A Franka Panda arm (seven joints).
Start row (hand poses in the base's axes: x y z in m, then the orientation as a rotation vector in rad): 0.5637, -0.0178, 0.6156, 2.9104, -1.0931, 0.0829
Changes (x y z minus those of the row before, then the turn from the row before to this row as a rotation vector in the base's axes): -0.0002, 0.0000, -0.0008, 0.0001, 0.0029, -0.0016; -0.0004, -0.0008, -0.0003, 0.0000, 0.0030, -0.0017; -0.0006, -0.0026, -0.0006, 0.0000, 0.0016, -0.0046; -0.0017, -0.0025, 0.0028, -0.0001, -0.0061, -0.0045; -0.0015, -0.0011, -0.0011, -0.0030, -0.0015, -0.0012; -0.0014, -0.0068, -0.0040, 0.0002, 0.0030, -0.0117; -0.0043, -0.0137, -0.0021, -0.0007, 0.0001, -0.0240; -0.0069, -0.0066, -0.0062, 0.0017, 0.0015, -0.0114; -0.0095, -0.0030, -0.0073, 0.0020, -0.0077, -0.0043; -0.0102, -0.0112, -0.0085, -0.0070, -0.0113, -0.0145; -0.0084, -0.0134, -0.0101, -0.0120, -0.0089, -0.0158; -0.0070, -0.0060, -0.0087, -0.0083, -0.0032, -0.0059; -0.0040, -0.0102, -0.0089, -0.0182, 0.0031, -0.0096; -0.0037, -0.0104, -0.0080, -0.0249, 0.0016, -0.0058; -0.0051, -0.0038, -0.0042, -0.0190, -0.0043, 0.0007; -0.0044, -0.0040, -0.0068, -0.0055, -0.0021, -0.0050; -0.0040, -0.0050, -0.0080, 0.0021, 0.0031, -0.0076; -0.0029, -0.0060, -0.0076, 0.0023, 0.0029, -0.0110; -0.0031, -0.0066, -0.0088, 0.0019, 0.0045, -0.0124; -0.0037, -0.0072, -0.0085, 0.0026, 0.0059, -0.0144; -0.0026, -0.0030, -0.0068, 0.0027, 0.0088, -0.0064; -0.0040, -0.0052, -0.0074, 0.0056, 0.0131, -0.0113; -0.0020, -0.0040, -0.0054, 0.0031, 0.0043, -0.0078
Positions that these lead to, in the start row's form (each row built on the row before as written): 0.5635, -0.0178, 0.6148, 2.9088, -1.0950, 0.0786; 0.5631, -0.0186, 0.6145, 2.9070, -1.0970, 0.0742; 0.5625, -0.0212, 0.6139, 2.9039, -1.1034, 0.0717; 0.5608, -0.0237, 0.6167, 2.9030, -1.1108, 0.0805; 0.5593, -0.0248, 0.6156, 2.9001, -1.1117, 0.0843; 0.5579, -0.0316, 0.6116, 2.8926, -1.1281, 0.0795; 0.5536, -0.0453, 0.6095, 2.8777, -1.1622, 0.0790; 0.5467, -0.0519, 0.6033, 2.8718, -1.1789, 0.0755; 0.5372, -0.0549, 0.5960, 2.8732, -1.1871, 0.0854; 0.5270, -0.0661, 0.5875, 2.8615, -1.2069, 0.1053; 0.5186, -0.0795, 0.5774, 2.8438, -1.2259, 0.1245; 0.5116, -0.0855, 0.5687, 2.8338, -1.2313, 0.1337; 0.5076, -0.0957, 0.5598, 2.8113, -1.2365, 0.1393; 0.5039, -0.1061, 0.5518, 2.7860, -1.2337, 0.1510; 0.4988, -0.1099, 0.5476, 2.7715, -1.2257, 0.1680; 0.4944, -0.1139, 0.5408, 2.7641, -1.2307, 0.1736; 0.4904, -0.1189, 0.5328, 2.7600, -1.2412, 0.1674; 0.4875, -0.1249, 0.5252, 2.7538, -1.2564, 0.1611; 0.4844, -0.1315, 0.5164, 2.7458, -1.2729, 0.1526; 0.4807, -0.1387, 0.5079, 2.7365, -1.2920, 0.1416; 0.4781, -0.1417, 0.5011, 2.7318, -1.2995, 0.1272; 0.4741, -0.1469, 0.4937, 2.7248, -1.3137, 0.1047; 0.4721, -0.1509, 0.4883, 2.7207, -1.3244, 0.0961
